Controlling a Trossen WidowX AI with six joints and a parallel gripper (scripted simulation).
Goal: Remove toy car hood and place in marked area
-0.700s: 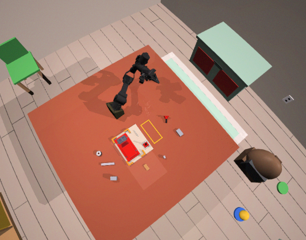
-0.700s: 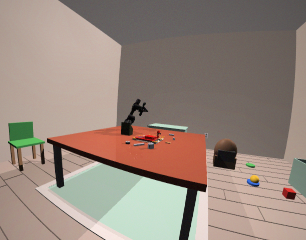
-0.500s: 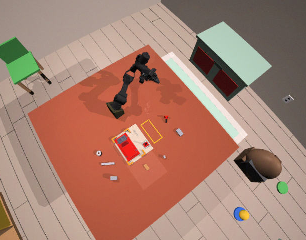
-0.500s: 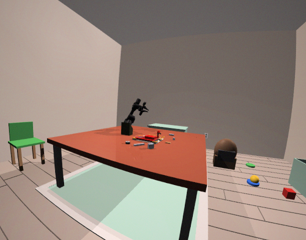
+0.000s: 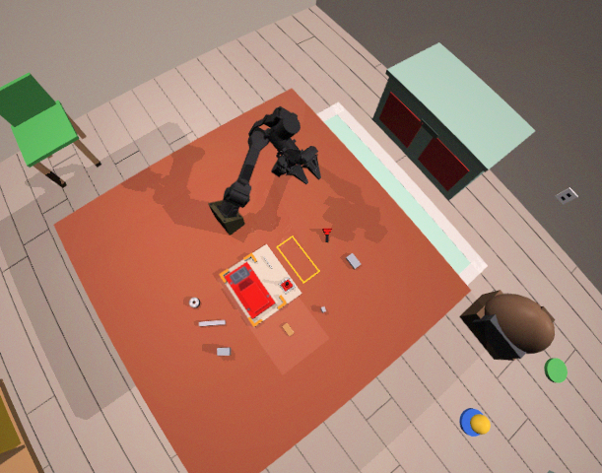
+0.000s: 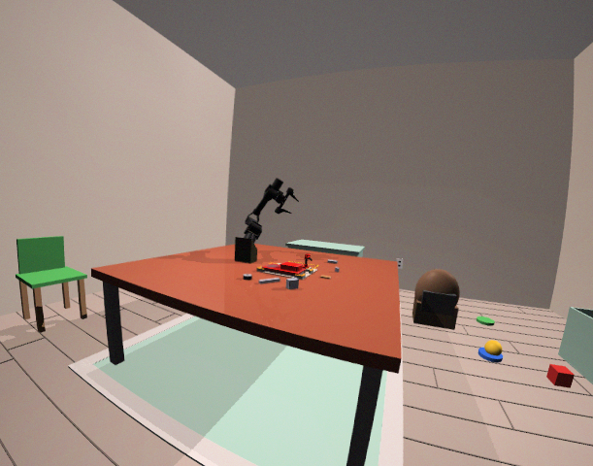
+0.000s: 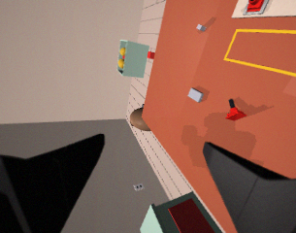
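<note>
The red hood is 36 cm to the right of my gripper tip, 30 cm below it and 16 cm ahead of it. Also, from my gripper tip: white wheel 57 cm to the right, 33 cm below, 4 cm ahead; beige base plate 33 cm to the right, 32 cm below, 13 cm ahead.
</note>
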